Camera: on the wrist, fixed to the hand. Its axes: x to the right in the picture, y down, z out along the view.
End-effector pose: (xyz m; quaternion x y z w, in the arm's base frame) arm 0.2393 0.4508 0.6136 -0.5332 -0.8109 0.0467 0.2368
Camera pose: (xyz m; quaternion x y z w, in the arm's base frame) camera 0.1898 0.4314 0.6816 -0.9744 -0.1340 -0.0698 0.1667
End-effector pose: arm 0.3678 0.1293 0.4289 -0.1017 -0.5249 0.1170 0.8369
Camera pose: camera 0.4212 0.0649 0.4503 -0.6251 -0.1463 0.5324 0.5517
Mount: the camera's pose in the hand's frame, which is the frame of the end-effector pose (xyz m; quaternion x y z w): 0.0213 -0.0723 -0.0421 -0.2047 0.1861 0.6943 0.6644
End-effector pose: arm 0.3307 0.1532 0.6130 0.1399 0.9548 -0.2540 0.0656
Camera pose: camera 0.2864 0.1192 0.6789 0.7897 0.6014 0.0983 0.0709
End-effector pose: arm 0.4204 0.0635 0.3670 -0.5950 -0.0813 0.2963 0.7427
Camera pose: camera 0.4824 0.0313 0.4177 -0.6589 0.4366 0.5851 0.1811
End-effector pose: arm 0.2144 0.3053 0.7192 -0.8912 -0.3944 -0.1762 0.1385
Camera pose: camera 0.1648 0.3500 0.7739 -0.8615 0.4186 -0.2675 0.1053
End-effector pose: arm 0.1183 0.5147 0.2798 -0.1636 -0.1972 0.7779 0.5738
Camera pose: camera 0.1923 0.5592 0.2784 0.5078 0.0699 -0.8444 0.1556
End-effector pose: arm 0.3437 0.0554 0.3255 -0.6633 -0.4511 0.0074 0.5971
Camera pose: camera 0.3368 0.0266 0.4066 -0.8775 0.2704 0.2037 0.3397
